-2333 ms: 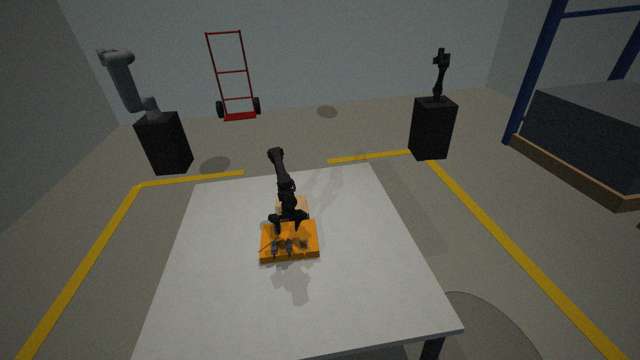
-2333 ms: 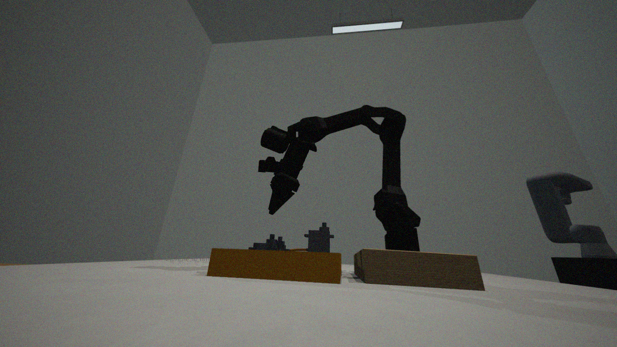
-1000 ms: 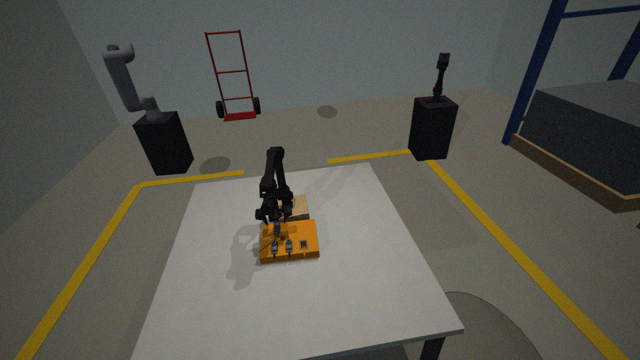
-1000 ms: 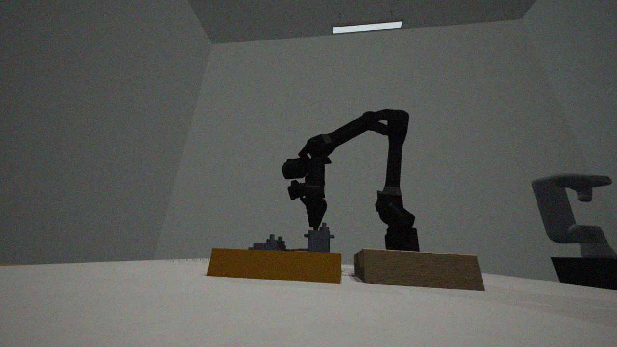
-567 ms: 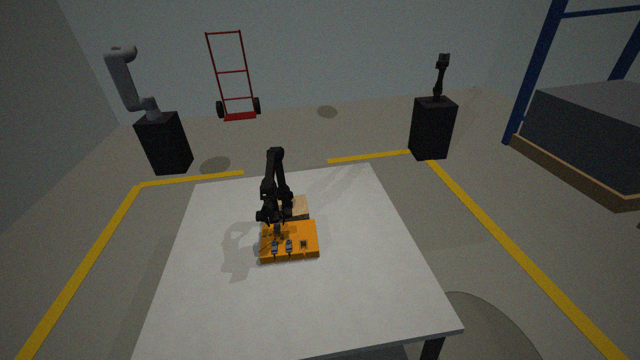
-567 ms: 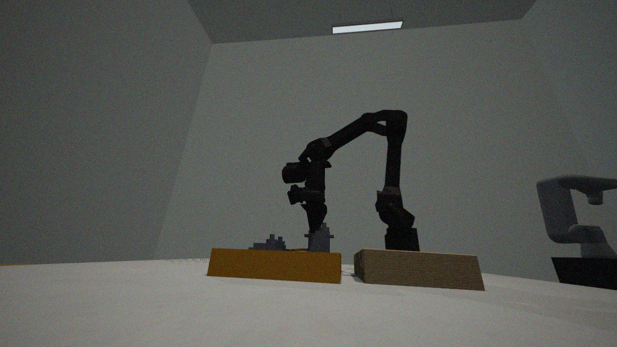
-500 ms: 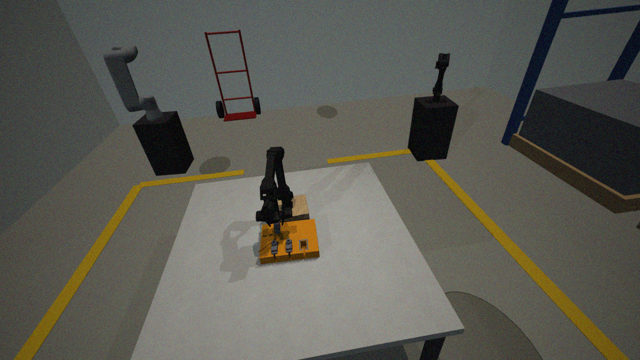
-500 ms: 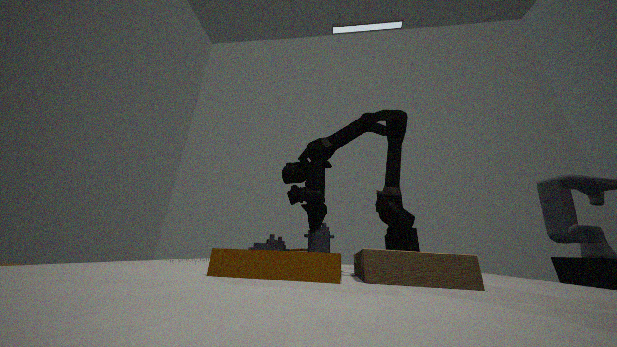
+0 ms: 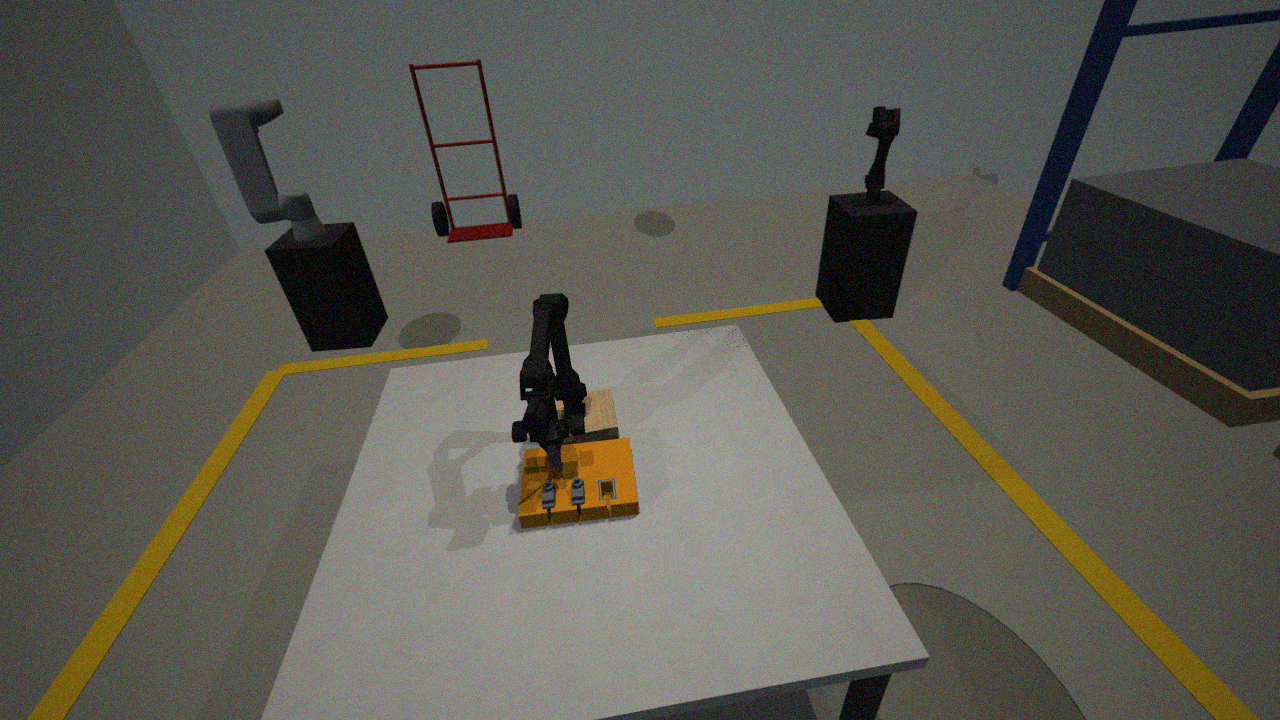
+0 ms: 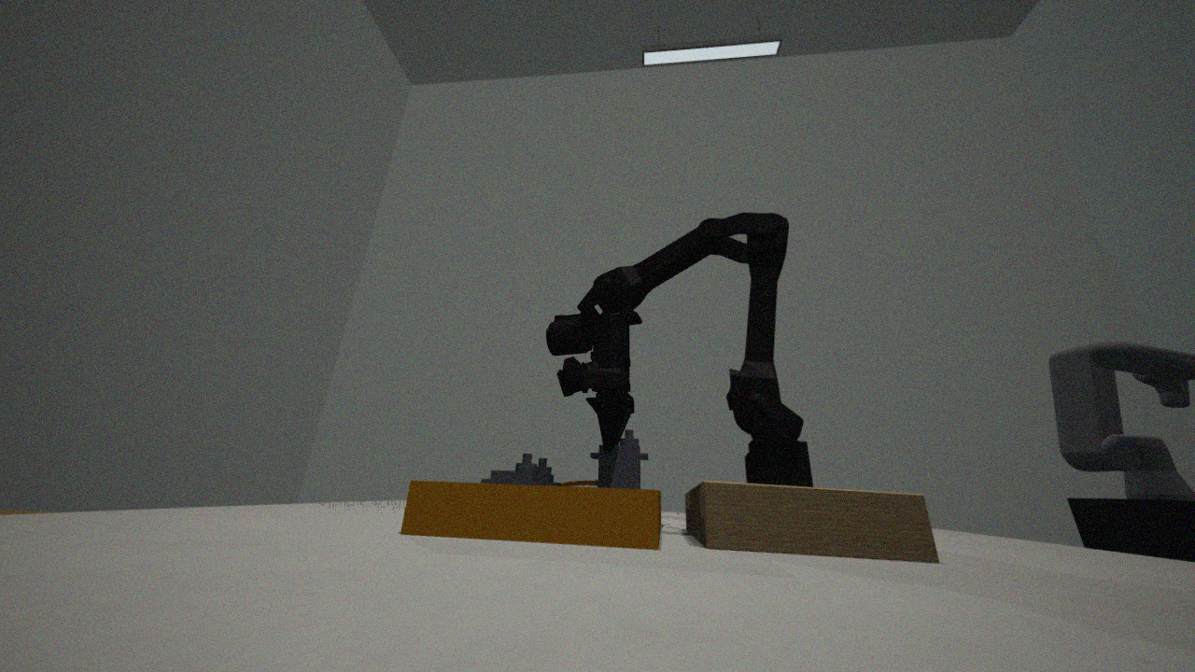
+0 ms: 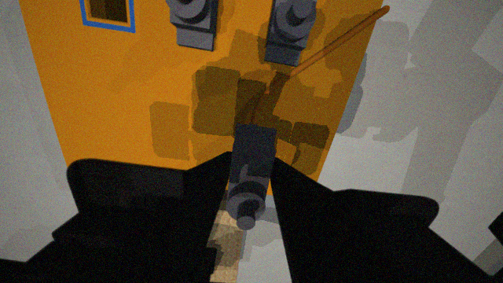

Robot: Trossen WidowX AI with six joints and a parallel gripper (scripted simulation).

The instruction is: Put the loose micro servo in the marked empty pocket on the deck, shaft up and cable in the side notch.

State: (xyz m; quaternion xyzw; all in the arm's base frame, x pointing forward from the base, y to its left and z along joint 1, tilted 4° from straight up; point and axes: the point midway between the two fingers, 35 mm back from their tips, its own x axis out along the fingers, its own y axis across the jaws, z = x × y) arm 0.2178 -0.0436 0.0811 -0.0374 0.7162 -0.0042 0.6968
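Right now the orange deck is 1 cm ahead of my gripper tip, 6 cm to the left of it and 7 cm below it.
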